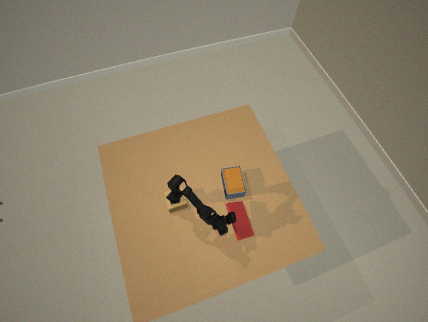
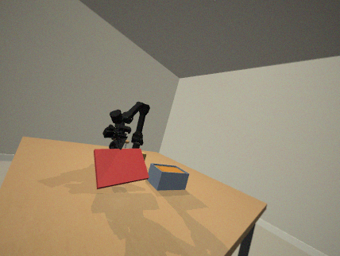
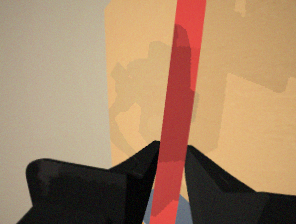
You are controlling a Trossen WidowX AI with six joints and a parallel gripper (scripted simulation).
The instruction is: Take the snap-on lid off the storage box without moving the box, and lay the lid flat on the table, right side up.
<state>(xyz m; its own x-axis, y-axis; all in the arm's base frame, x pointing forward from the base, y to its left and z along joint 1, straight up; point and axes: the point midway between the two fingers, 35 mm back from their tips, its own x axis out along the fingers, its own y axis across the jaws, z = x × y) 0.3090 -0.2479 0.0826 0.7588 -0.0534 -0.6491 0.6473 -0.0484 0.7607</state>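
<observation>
Now: gripper tip 6 cm short of the red lid, 1 cm to the right of it and 5 cm above it. Also, from my gripper tip: blue storage box (9 cm ahead, 30 cm to the left, 10 cm below).
</observation>
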